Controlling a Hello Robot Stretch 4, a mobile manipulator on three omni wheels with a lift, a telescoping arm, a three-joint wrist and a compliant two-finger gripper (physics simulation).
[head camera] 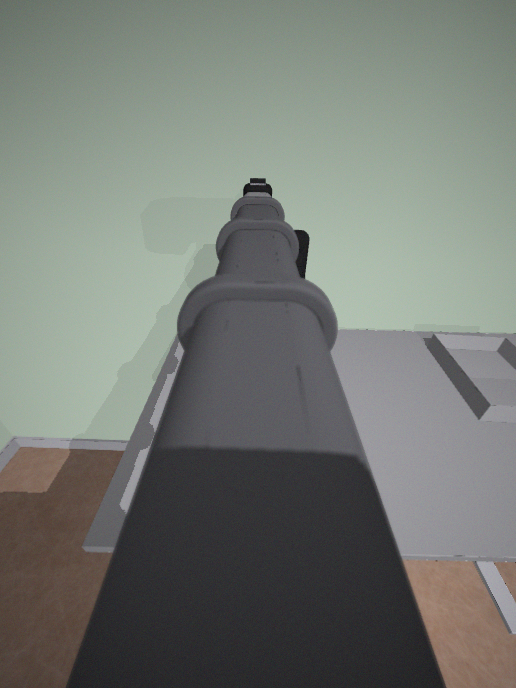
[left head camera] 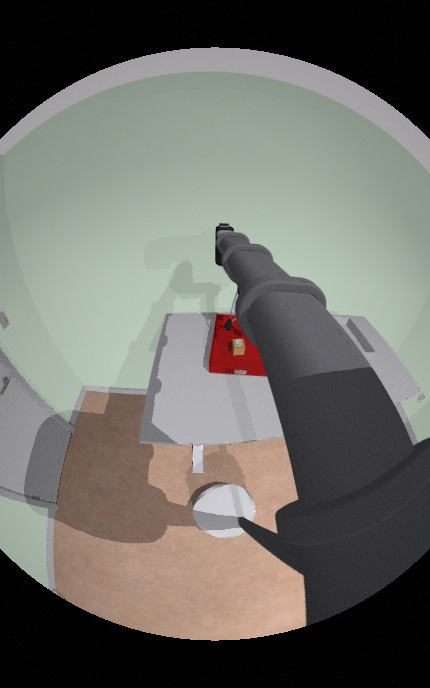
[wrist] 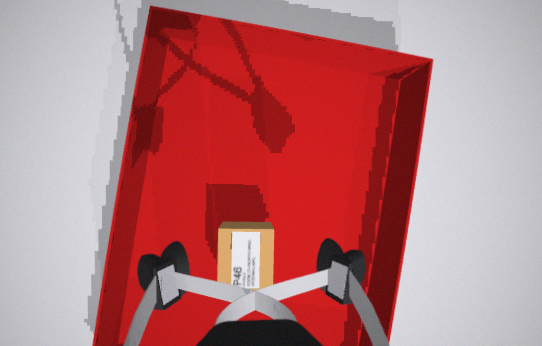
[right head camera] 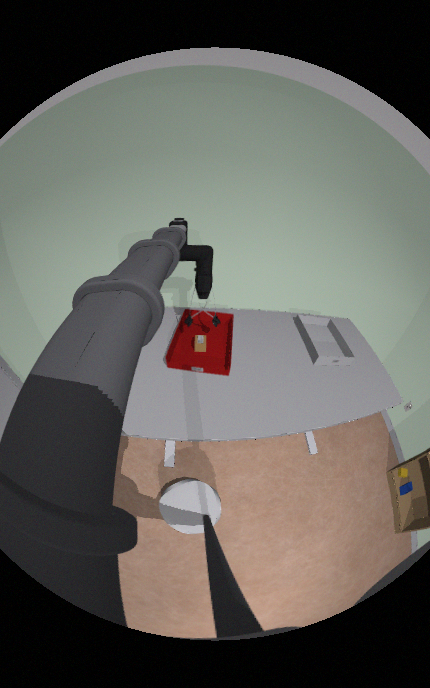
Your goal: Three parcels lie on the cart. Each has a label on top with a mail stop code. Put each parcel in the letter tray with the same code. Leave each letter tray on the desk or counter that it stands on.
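Frame: origin at the robot's base, x back, y right, z up, level; centimetres.
Where they show: gripper, fingertip midpoint: (left head camera: 240,329) (wrist: 253,261) (right head camera: 201,325); robot's base, link origin: (left head camera: 222,509) (right head camera: 191,505).
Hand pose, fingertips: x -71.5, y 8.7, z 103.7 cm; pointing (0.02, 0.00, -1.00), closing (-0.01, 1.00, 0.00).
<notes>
Each offset is from my fingertips to the centre of the thing. Level surfaces: height alone.
My gripper (right head camera: 202,320) (wrist: 253,261) is open, its fingers apart above the red letter tray {dx -1.7, dy +0.9, dz -8.2 cm} (left head camera: 220,355) (right head camera: 215,369) (wrist: 410,150). A tan parcel {dx +1.4, dy -0.6, dz -8.7 cm} (left head camera: 238,347) (right head camera: 200,346) (wrist: 225,255) lies inside that tray, below and between the open fingers, not held. Its white label reads "P46" in the wrist view; part of the parcel is hidden by the gripper. A grey letter tray {dx -3.0, dy +67.2, dz -8.3 cm} (head camera: 455,383) (left head camera: 361,334) (right head camera: 344,361) stands farther right on the desk. A blue parcel (right head camera: 405,488) and a yellow parcel (right head camera: 403,472) lie on the brown cart (right head camera: 398,517) at the right.
The grey desk {dz -11.5 cm} (head camera: 388,472) (left head camera: 202,405) (right head camera: 268,395) (wrist: 475,150) stands against the green wall. A round white stool (left head camera: 218,499) (right head camera: 187,494) is on the floor in front of it. A grey door (left head camera: 30,446) is at the left. My extended arm hides part of the desk.
</notes>
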